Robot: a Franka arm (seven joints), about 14 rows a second.
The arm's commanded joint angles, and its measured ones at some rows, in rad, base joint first. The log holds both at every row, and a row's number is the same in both.
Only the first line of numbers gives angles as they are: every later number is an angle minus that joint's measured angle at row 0.
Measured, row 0:
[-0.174, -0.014, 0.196, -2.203, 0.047, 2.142, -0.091]
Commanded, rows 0 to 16:
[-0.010, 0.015, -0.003, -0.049, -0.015, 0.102, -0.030]
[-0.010, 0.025, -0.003, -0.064, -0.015, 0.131, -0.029]
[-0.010, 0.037, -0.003, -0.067, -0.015, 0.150, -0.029]
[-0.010, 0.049, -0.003, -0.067, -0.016, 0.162, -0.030]
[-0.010, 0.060, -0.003, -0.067, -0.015, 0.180, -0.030]
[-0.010, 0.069, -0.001, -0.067, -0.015, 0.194, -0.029]
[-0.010, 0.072, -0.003, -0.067, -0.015, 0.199, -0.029]
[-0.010, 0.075, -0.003, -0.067, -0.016, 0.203, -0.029]
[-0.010, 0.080, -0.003, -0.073, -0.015, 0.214, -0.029]
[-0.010, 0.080, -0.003, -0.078, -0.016, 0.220, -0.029]
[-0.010, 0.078, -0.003, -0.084, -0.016, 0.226, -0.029]
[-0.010, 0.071, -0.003, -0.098, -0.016, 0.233, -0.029]
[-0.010, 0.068, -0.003, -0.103, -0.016, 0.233, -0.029]
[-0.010, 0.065, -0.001, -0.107, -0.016, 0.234, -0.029]
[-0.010, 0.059, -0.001, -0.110, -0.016, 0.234, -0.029]
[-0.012, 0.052, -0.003, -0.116, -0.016, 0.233, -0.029]
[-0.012, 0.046, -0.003, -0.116, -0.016, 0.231, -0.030]
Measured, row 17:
[-0.006, 0.079, -0.004, -0.089, -0.009, 0.215, -0.007]
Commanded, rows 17 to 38:
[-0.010, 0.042, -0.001, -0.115, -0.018, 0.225, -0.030]
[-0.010, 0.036, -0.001, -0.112, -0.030, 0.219, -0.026]
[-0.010, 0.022, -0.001, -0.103, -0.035, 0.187, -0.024]
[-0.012, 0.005, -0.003, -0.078, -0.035, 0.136, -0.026]
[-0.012, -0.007, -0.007, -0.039, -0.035, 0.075, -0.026]
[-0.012, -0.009, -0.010, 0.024, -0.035, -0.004, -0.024]
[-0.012, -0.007, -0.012, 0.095, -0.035, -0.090, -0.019]
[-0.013, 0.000, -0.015, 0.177, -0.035, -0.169, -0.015]
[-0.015, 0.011, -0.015, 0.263, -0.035, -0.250, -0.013]
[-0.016, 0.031, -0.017, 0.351, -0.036, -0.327, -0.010]
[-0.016, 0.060, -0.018, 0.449, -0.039, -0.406, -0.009]
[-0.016, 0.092, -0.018, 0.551, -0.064, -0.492, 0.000]
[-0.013, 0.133, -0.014, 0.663, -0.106, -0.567, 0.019]
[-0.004, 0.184, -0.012, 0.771, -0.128, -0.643, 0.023]
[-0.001, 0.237, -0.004, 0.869, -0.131, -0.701, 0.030]
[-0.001, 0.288, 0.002, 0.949, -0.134, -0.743, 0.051]
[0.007, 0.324, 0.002, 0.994, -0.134, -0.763, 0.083]
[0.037, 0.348, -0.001, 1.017, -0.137, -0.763, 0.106]
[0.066, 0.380, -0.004, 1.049, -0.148, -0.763, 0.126]
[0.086, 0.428, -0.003, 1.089, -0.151, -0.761, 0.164]
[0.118, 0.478, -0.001, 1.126, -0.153, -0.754, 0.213]
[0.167, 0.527, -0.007, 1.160, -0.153, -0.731, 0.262]
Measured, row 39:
[0.083, 0.397, -0.003, 1.003, -0.128, -0.709, 0.159]
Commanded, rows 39 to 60:
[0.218, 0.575, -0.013, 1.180, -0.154, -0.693, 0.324]
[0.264, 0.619, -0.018, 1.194, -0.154, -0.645, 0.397]
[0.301, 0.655, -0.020, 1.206, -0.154, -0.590, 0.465]
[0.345, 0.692, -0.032, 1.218, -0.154, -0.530, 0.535]
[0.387, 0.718, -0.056, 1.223, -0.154, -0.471, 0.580]
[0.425, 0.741, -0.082, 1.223, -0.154, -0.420, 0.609]
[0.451, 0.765, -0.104, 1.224, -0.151, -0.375, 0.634]
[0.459, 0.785, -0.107, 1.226, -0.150, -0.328, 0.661]
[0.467, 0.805, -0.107, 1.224, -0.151, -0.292, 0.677]
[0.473, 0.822, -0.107, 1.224, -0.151, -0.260, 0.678]
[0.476, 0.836, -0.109, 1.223, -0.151, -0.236, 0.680]
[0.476, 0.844, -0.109, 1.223, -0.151, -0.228, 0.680]
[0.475, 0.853, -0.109, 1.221, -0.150, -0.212, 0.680]
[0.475, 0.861, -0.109, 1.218, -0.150, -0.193, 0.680]
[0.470, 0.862, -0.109, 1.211, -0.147, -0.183, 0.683]
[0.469, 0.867, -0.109, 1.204, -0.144, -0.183, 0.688]
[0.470, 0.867, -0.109, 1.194, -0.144, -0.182, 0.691]
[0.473, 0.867, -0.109, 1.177, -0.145, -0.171, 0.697]
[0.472, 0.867, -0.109, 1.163, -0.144, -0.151, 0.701]
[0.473, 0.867, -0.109, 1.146, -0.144, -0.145, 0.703]
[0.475, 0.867, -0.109, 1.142, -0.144, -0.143, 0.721]
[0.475, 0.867, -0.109, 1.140, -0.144, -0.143, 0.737]
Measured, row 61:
[0.464, 0.878, -0.102, 1.154, -0.141, -0.161, 0.688]
